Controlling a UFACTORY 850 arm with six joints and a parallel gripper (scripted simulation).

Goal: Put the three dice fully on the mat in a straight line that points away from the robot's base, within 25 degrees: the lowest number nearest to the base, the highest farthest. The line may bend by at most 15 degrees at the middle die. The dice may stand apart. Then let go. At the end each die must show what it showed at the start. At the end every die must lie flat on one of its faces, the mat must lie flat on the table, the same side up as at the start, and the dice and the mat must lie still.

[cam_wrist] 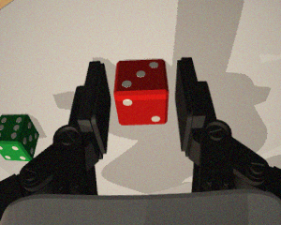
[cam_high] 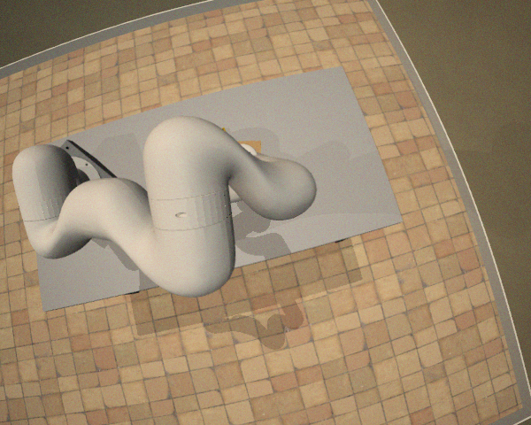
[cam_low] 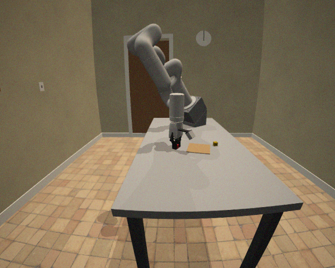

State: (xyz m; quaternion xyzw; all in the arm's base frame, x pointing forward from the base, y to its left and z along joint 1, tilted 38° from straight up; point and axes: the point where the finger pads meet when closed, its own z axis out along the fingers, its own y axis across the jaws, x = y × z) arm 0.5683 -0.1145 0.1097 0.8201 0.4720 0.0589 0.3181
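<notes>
My gripper is now 1 cm above the red die. Also, from my hand: green die: 10 cm behind, 2 cm to the left, 1 cm below; then yellow die: 2 cm behind, 26 cm to the left, 1 cm below; then mat: 2 cm ahead, 14 cm to the left, 2 cm below.
</notes>
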